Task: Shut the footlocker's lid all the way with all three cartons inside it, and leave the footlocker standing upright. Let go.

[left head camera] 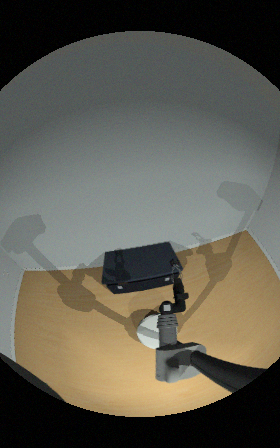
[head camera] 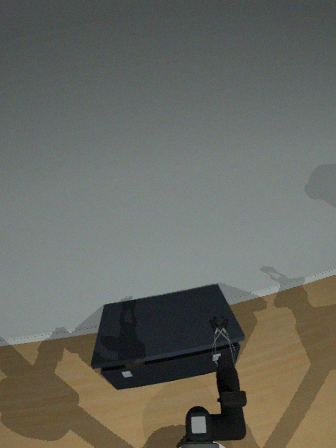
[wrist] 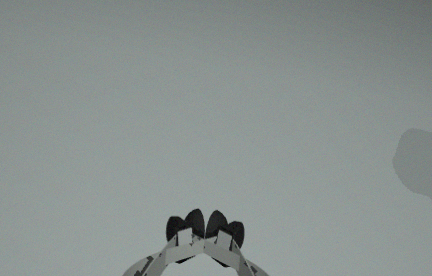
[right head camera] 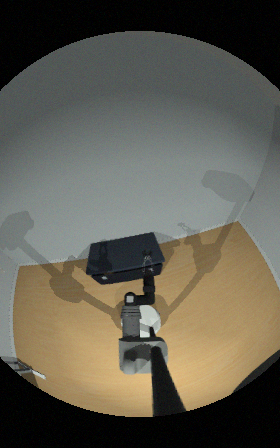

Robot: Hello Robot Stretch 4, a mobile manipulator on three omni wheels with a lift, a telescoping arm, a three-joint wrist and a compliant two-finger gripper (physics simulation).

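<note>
The dark blue footlocker (head camera: 172, 369) (left head camera: 144, 287) (right head camera: 127, 275) stands upright on the floor. Its lid (head camera: 170, 325) (left head camera: 142, 261) (right head camera: 125, 250) is lowered but ajar, with a narrow dark gap along the front. A small brown patch shows in the left part of that gap in the head view; I cannot tell which carton it is, and the cartons are otherwise hidden. My gripper (head camera: 218, 322) (left head camera: 174, 263) (right head camera: 147, 254) (wrist: 205, 226) is shut and empty, its fingertips together. It appears over the right part of the lid, pointing toward the wall; contact with the lid cannot be told.
A grey wall (head camera: 165, 150) (wrist: 210, 100) rises close behind the footlocker. My round white base (left head camera: 148, 332) (right head camera: 151, 321) is on the wooden floor (head camera: 295, 360) in front of it. Two pale latches show on the footlocker's front. Shadows of the robot fall across wall, floor and lid.
</note>
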